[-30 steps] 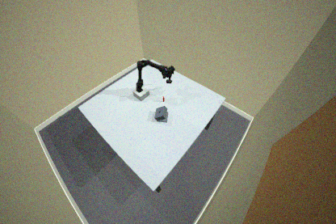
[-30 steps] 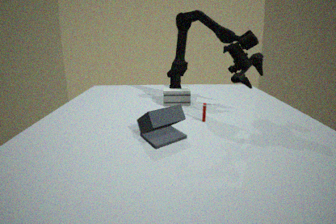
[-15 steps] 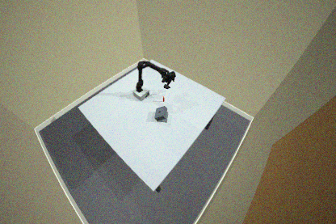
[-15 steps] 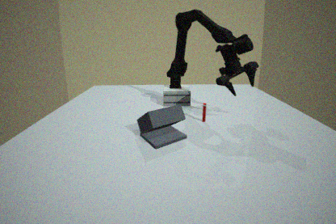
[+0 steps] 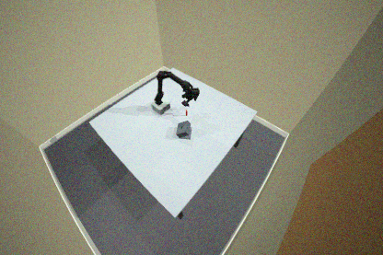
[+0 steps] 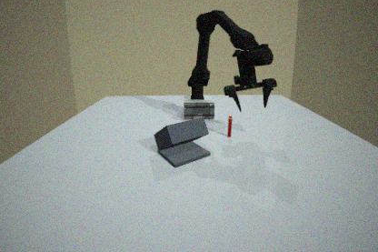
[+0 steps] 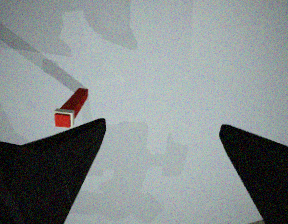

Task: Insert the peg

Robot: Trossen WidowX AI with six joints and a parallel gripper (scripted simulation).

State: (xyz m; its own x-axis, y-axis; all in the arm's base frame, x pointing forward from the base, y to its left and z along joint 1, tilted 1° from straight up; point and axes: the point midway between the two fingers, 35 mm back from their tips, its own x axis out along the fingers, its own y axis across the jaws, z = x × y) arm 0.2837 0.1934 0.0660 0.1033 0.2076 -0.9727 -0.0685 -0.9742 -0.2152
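The red square peg lies 8 cm to the right of my gripper tip and 5 cm below it. Round my gripper tip: grey sloped panel 26 cm to the right, 13 cm ahead, 4 cm below.
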